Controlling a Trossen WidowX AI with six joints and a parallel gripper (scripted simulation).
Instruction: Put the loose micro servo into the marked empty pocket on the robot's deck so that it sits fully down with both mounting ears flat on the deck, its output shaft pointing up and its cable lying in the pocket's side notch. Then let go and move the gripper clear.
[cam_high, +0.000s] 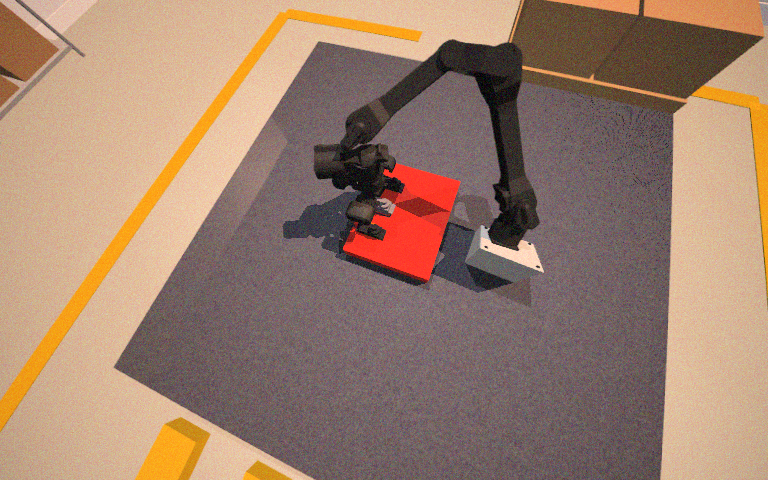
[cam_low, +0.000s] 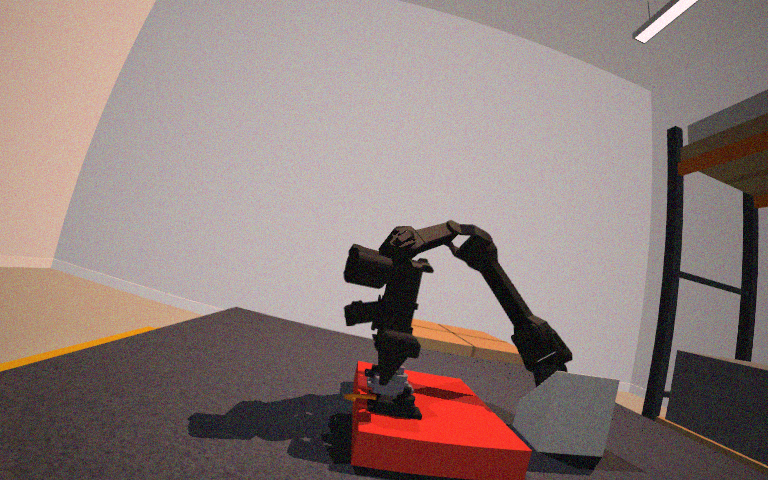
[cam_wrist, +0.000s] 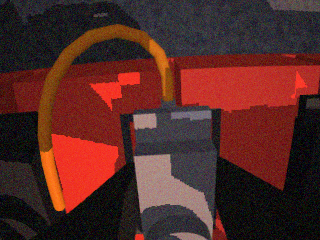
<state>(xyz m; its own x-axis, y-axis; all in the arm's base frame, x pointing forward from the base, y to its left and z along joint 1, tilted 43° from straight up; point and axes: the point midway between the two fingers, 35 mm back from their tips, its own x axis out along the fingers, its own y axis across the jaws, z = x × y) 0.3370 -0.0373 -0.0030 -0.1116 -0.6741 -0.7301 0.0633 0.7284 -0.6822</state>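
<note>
Right now the red deck is 12 cm behind my gripper tip, 4 cm below it and 1 cm to the left of it.
</note>
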